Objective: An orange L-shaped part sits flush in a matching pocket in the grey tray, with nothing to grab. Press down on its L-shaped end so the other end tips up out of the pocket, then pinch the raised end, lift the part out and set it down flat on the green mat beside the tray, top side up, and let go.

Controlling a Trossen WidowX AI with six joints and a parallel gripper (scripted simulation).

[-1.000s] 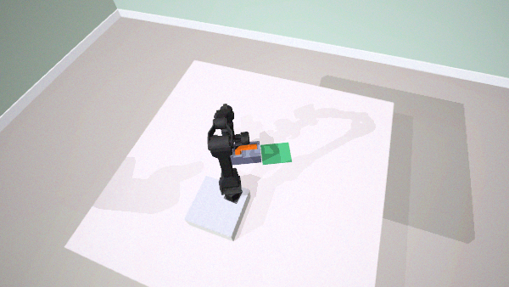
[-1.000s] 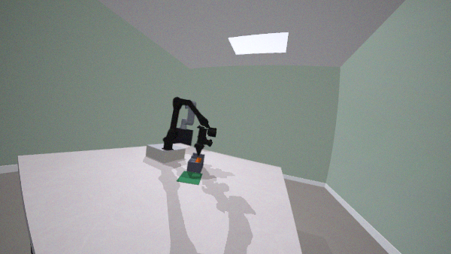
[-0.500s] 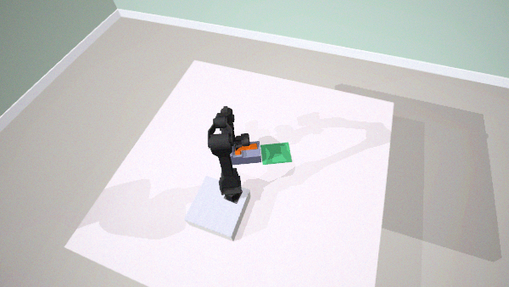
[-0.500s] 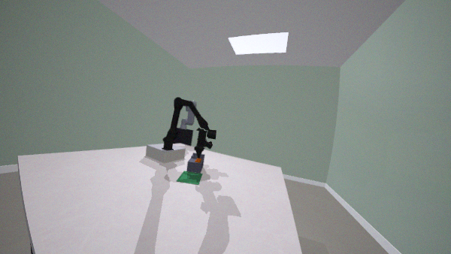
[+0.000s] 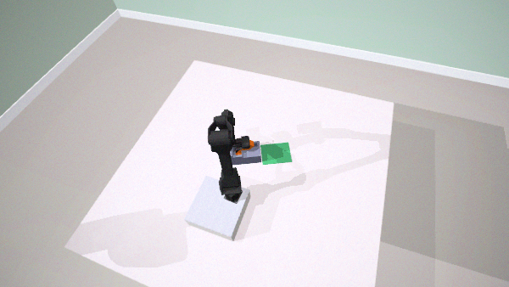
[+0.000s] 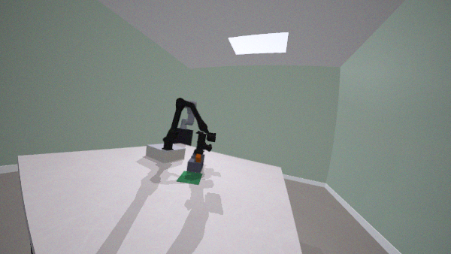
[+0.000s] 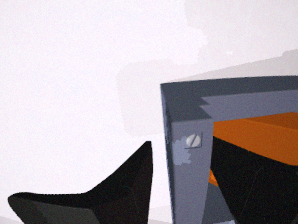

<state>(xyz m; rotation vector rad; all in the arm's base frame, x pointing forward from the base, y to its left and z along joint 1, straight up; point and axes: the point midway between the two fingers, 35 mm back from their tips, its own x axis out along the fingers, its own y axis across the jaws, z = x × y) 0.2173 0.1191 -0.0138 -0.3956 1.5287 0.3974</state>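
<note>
The orange L-shaped part lies 2 cm ahead of my gripper tip, 5 cm to the right of it and 1 cm above it. Round my gripper tip: green mat (10 cm ahead, 20 cm to the right, 5 cm below).
</note>
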